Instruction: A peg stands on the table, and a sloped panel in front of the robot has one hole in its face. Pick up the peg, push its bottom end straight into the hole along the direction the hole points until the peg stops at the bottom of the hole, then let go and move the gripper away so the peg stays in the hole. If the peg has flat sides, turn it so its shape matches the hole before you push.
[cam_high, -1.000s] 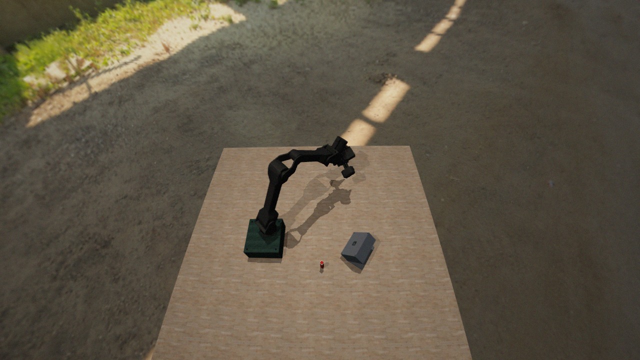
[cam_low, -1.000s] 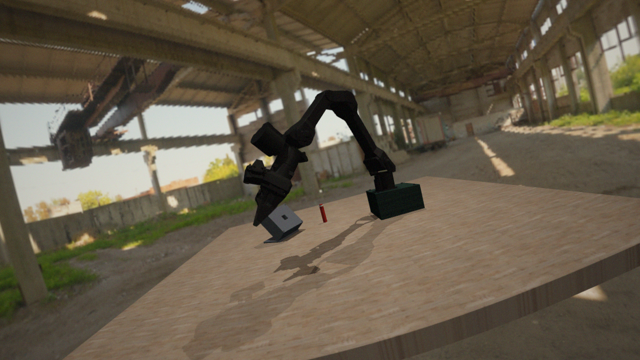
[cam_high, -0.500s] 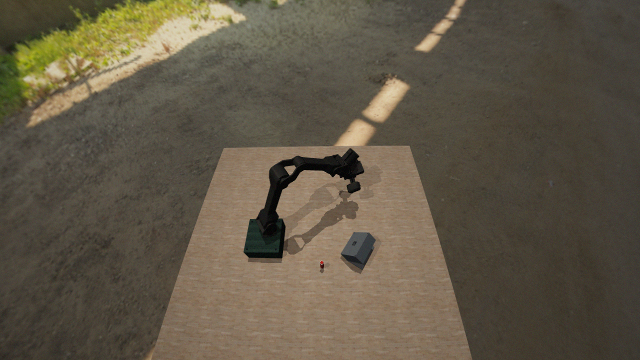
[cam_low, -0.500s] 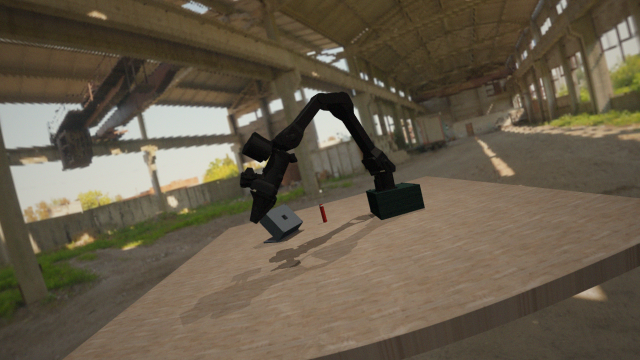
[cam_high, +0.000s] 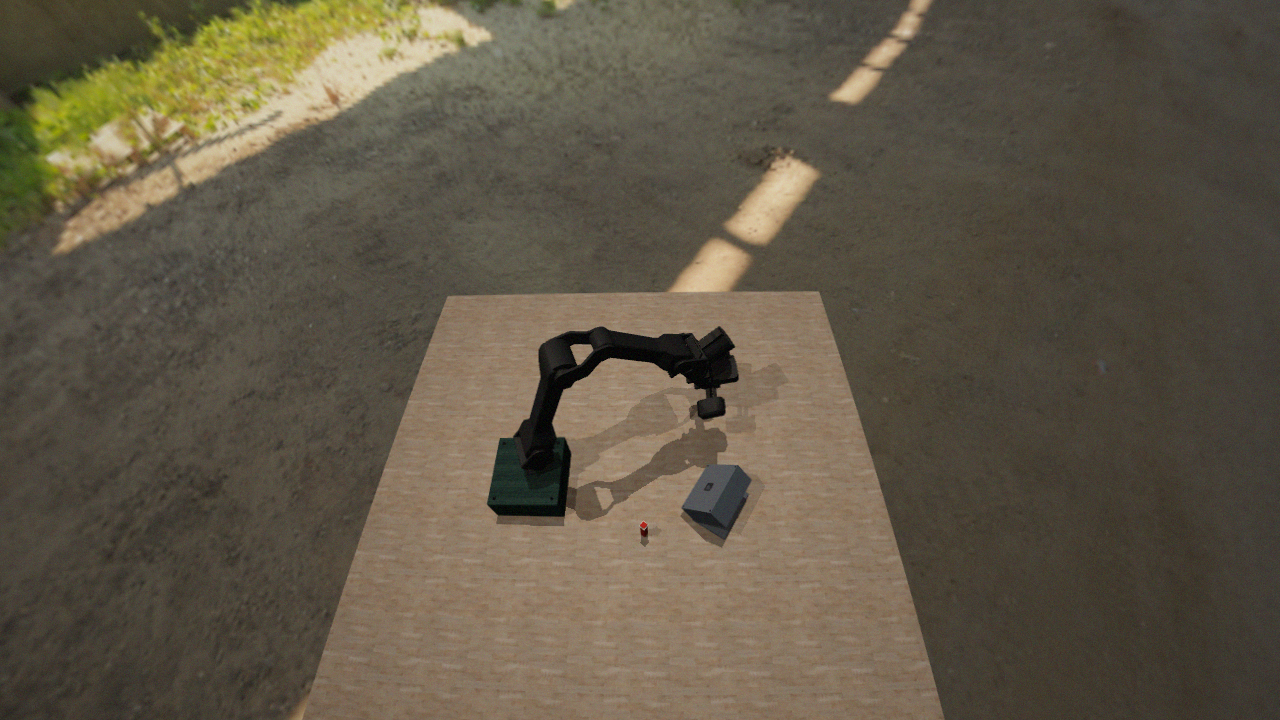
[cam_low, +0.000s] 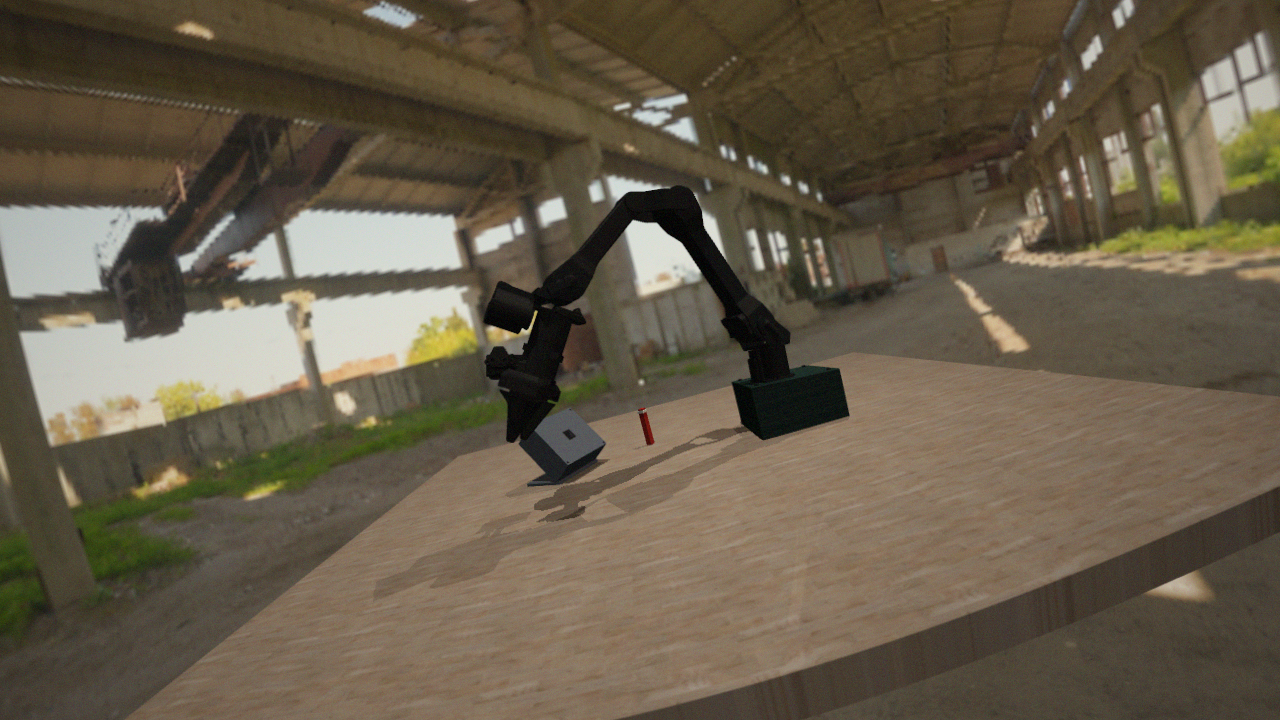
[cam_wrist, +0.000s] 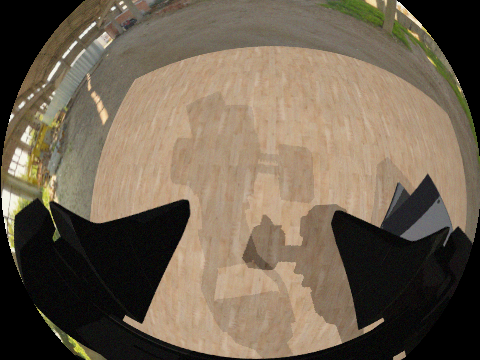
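The red peg is 270 mm to the right of my gripper tip, 260 mm behind it and 70 mm below it. The rest, counted from my gripper tip: grey sloped panel 230 mm to the right, 80 mm behind, 70 mm below.
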